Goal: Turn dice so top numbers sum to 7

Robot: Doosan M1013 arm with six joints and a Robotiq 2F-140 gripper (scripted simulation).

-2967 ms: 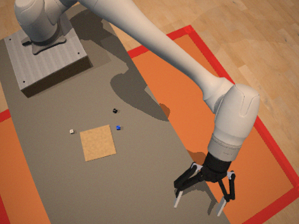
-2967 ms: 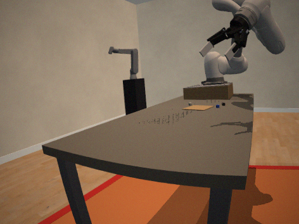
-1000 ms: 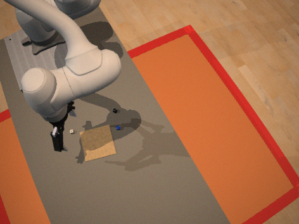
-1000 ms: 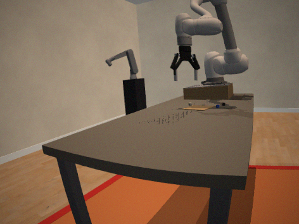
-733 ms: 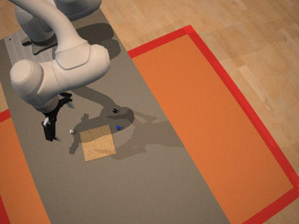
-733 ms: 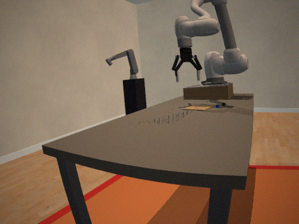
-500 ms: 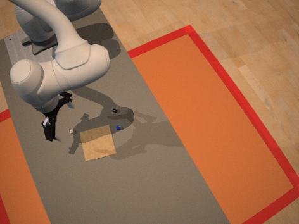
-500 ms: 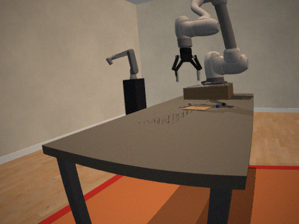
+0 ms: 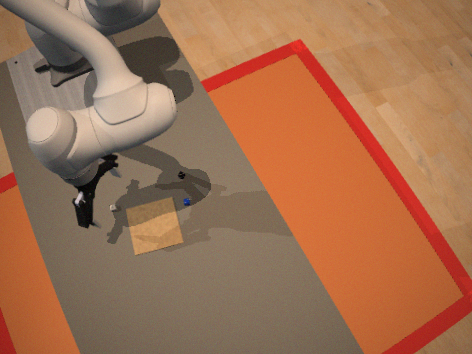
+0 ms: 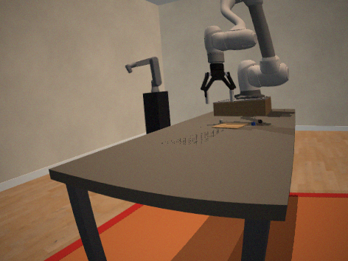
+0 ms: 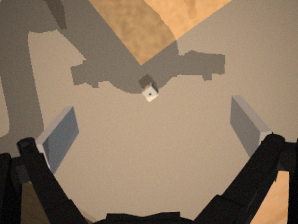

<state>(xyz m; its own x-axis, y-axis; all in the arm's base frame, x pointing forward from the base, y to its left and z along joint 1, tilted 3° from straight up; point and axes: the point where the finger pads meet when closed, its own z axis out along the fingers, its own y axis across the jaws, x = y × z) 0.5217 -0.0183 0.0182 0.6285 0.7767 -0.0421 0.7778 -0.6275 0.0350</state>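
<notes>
Right now the white die is 10 mm behind my hand, 10 mm to the right of it and 110 mm below it. From my hand the other things lie so: black die: 30 mm behind, 210 mm to the left, 110 mm below; tan mat: 80 mm ahead, 90 mm to the left, 110 mm below; blue die: 50 mm ahead, 200 mm to the left, 110 mm below.
</notes>
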